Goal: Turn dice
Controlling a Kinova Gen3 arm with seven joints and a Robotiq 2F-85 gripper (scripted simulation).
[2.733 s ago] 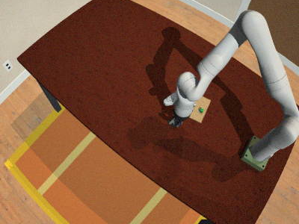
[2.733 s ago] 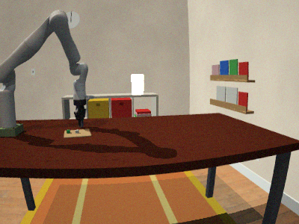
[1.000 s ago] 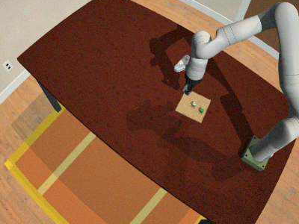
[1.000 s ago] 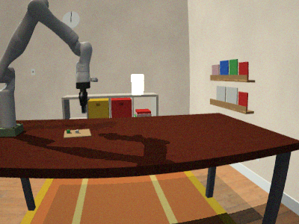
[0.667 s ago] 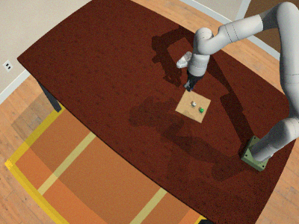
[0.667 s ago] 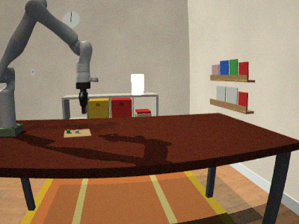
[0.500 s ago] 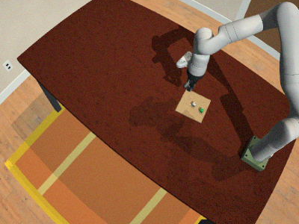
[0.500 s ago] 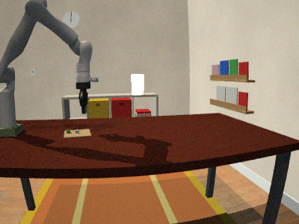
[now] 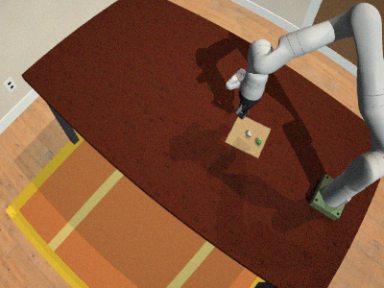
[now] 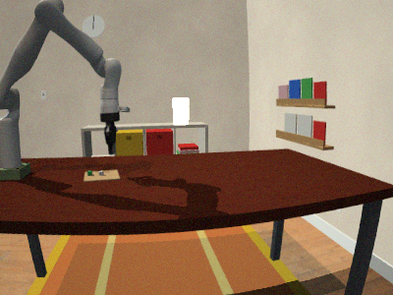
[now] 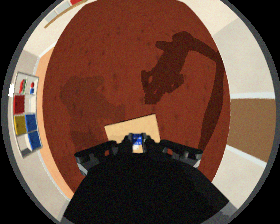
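The white die is 9 cm below my hand and 5 cm behind it. From my hand the other things lie so: green die: 10 cm behind, 9 cm below; tan mat: 10 cm below, 5 cm behind; blue die: 1 cm below.
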